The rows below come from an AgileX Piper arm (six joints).
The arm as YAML. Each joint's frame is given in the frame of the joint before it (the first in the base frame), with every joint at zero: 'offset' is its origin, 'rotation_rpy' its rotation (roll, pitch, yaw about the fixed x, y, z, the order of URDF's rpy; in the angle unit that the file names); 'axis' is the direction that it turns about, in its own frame. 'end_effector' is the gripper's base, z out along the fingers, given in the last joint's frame.
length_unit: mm
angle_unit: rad
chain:
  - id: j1
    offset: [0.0, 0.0, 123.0]
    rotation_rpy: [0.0, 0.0, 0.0]
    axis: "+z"
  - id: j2
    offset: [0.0, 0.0, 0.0]
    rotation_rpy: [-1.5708, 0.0, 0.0]
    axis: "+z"
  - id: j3
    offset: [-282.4, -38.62, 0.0]
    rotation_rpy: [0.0, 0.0, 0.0]
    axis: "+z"
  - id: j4
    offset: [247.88, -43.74, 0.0]
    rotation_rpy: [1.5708, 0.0, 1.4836]
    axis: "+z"
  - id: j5
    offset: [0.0, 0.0, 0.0]
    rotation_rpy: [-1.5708, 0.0, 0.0]
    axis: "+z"
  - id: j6
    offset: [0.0, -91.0, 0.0]
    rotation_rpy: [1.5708, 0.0, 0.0]
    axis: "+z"
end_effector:
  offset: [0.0, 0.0, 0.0]
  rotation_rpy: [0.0, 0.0, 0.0]
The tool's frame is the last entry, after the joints.
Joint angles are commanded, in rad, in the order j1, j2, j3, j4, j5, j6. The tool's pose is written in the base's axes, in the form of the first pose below.
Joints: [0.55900 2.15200 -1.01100 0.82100 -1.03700 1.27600]
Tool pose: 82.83, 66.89, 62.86, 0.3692, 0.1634, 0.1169
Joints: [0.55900 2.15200 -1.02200 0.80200 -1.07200 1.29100]
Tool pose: 81.12, 64.88, 64.87, 0.3718, 0.1648, 0.1227
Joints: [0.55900 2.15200 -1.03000 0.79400 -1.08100 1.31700]
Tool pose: 81.36, 63.49, 66.63, 0.3733, 0.1660, 0.1254
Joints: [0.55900 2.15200 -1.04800 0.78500 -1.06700 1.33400]
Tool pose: 81.88, 63.14, 68.31, 0.3766, 0.1691, 0.1284
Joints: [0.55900 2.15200 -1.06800 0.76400 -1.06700 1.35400]
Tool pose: 81.35, 62.38, 70.66, 0.3803, 0.1729, 0.1336
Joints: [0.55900 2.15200 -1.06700 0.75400 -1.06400 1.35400]
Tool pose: 80.96, 63.00, 70.82, 0.3802, 0.1736, 0.1334
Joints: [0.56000 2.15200 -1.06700 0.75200 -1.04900 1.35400]
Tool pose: 81.38, 63.89, 70.74, 0.3800, 0.1746, 0.1322
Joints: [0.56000 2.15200 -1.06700 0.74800 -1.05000 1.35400]
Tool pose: 81.14, 64.01, 70.85, 0.3801, 0.1749, 0.1324
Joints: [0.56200 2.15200 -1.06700 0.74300 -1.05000 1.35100]
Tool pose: 80.71, 64.41, 70.93, 0.3797, 0.1760, 0.1325
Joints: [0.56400 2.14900 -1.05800 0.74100 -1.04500 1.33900]
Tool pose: 80.32, 65.52, 70.21, 0.3778, 0.1761, 0.1314
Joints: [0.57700 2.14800 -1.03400 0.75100 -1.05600 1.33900]
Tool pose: 80.45, 66.26, 69.47, 0.3712, 0.1772, 0.1270
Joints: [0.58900 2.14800 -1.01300 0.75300 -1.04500 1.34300]
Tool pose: 81.08, 68.17, 68.84, 0.3653, 0.1793, 0.1214
